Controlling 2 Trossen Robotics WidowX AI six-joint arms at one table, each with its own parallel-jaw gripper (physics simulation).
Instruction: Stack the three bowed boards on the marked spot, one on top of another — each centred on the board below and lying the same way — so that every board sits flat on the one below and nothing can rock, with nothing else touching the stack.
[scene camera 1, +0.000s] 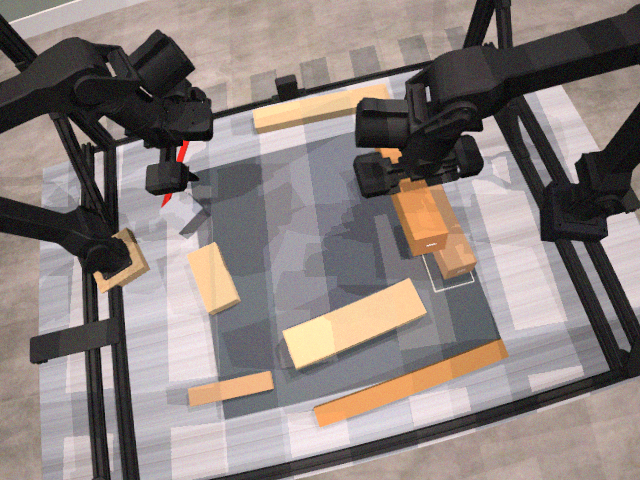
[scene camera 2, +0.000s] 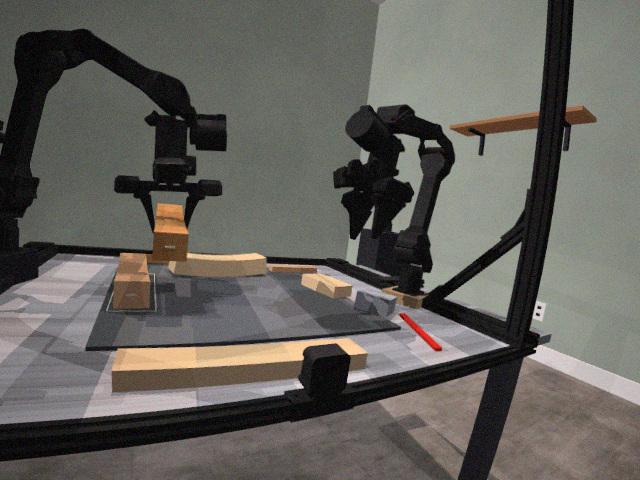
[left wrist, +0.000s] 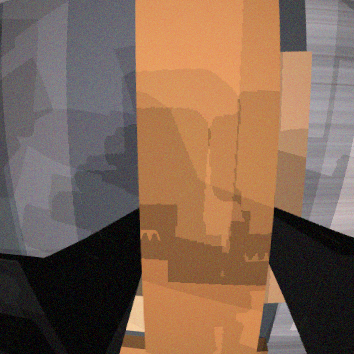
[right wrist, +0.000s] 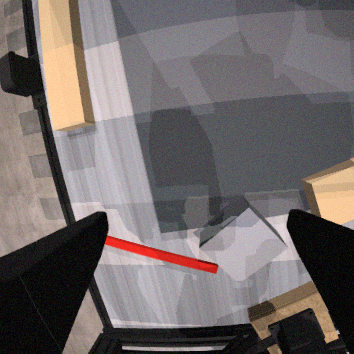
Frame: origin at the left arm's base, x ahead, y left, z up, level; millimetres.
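Seen in the pictures: left gripper, fingertip midpoint: (scene camera 1: 406, 188) (left wrist: 202, 212); right gripper, fingertip midpoint: (scene camera 1: 197, 155) (scene camera 2: 362, 239) (right wrist: 198, 219); left arm's base at its link origin: (scene camera 1: 579, 207); right arm's base at its link origin: (scene camera 1: 113, 259) (scene camera 2: 408, 291) (right wrist: 296, 331).
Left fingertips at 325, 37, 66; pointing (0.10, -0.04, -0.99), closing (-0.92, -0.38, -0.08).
Observation:
Pixels of each thing's top centre, then the offset from my left fingertips to it, as dx, dy, dz.
- orange-brown bowed board at its top centre: (left wrist: 276, 197) (scene camera 1: 437, 206) (scene camera 2: 132, 265) -64, -7, -67
- pale bowed board at its top centre: (scene camera 1: 355, 321) (scene camera 2: 219, 254) +58, +220, -67
- short pale block at its top centre: (scene camera 1: 211, 276) (scene camera 2: 326, 279) +332, +171, -90
- grey block at its top centre: (right wrist: 243, 248) (scene camera 1: 179, 208) (scene camera 2: 377, 291) +425, +49, -79
- red bar at its top centre: (right wrist: 154, 254) (scene camera 2: 418, 328) (scene camera 1: 175, 171) +482, -54, -118
An orange-brown bowed board (scene camera 1: 457, 260) (scene camera 2: 132, 293) (left wrist: 296, 110) lies on the marked outline (scene camera 1: 454, 287) (scene camera 2: 155, 291). My left gripper (scene camera 2: 170, 224) (left wrist: 202, 212) is shut on a second, orange board (scene camera 1: 421, 217) (scene camera 2: 170, 246), holding it in the air, roughly parallel to the lying board and offset sideways from it, to the right in scene camera 2. A pale bowed board (scene camera 1: 354, 322) (scene camera 2: 217, 265) lies across the mat. Another long pale board (scene camera 1: 310, 112) (scene camera 2: 237, 364) (right wrist: 65, 85) lies off the mat. My right gripper (scene camera 2: 364, 235) (right wrist: 198, 219) is open and empty, raised above the table.
A short pale block (scene camera 1: 212, 279) (scene camera 2: 325, 285), a grey block (scene camera 1: 178, 212) (scene camera 2: 374, 303) (right wrist: 245, 245) and a red bar (scene camera 1: 183, 150) (scene camera 2: 419, 331) (right wrist: 160, 254) lie around the mat's side near the right arm. Orange strips (scene camera 1: 230, 388) (scene camera 1: 410, 383) lie along the lower side in scene camera 1.

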